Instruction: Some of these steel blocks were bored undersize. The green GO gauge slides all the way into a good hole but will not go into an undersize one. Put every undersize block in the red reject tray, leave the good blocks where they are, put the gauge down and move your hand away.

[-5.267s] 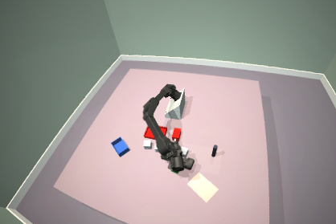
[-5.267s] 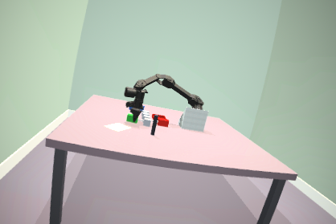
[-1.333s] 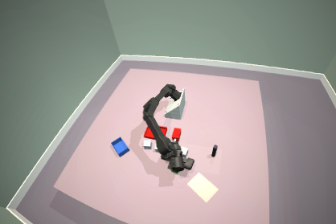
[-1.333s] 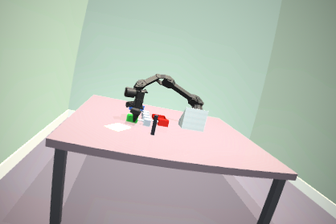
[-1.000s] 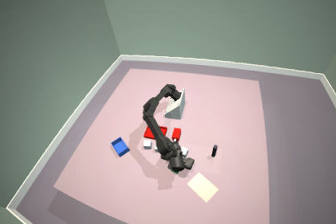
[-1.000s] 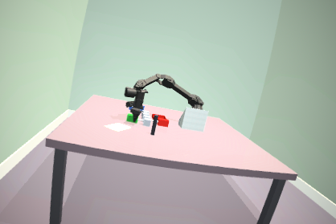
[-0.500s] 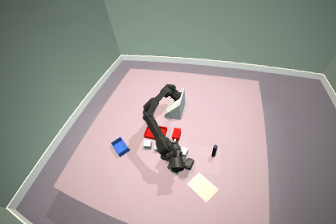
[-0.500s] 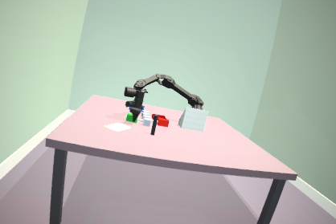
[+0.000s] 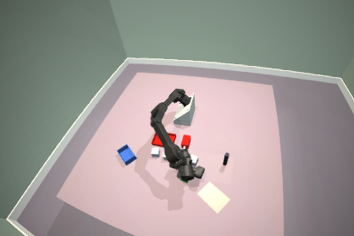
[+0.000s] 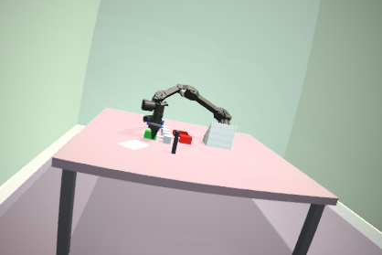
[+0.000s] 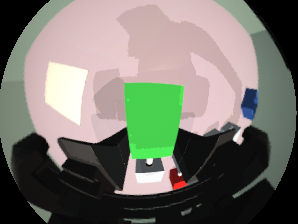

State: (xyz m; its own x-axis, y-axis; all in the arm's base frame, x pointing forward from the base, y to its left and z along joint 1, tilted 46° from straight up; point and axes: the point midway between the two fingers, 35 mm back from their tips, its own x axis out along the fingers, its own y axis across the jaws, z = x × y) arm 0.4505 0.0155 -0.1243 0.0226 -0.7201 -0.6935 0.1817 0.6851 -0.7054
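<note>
My gripper tip is now 1 cm past the green GO gauge and 2 cm below it. From my gripper tip the other things lie so: blue tray: 2 cm behind, 40 cm to the right; small red piece: 17 cm behind, 6 cm to the right, 1 cm above; cream sheet: 10 cm ahead, 17 cm to the left, 1 cm below.
</note>
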